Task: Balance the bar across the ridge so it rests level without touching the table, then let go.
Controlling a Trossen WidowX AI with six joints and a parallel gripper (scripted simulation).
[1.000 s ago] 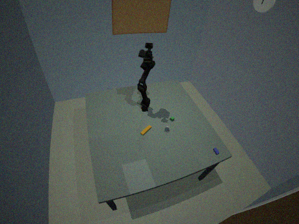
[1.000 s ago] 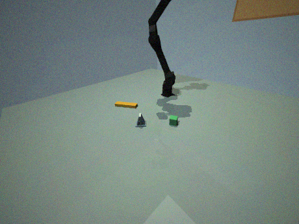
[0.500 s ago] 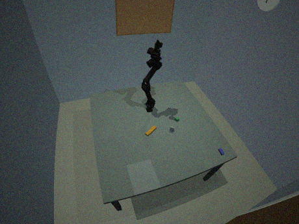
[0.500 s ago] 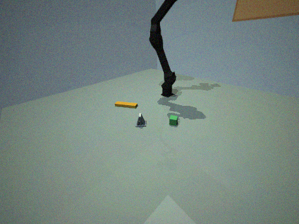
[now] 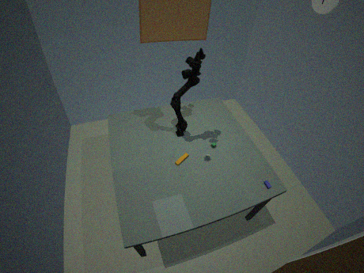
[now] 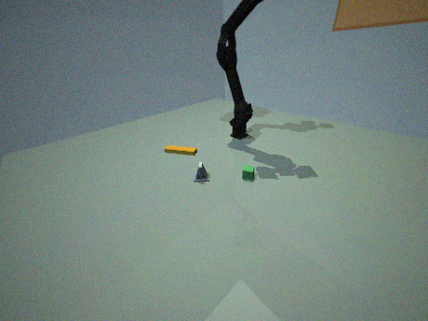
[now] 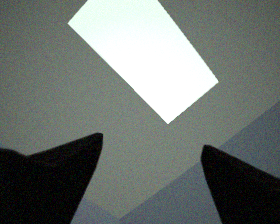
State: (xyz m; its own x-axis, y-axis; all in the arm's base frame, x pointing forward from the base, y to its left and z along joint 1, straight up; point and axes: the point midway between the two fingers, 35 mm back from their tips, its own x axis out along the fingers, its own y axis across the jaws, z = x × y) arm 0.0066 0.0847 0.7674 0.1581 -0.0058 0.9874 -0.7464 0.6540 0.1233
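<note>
The bar is 28 cm ahead of my gripper tip, 16 cm to the right of it and 79 cm below it. Also, from my gripper tip: blue object 73 cm ahead, 42 cm to the left, 79 cm below; then green cube 22 cm ahead, 15 cm to the left, 79 cm below.
</note>
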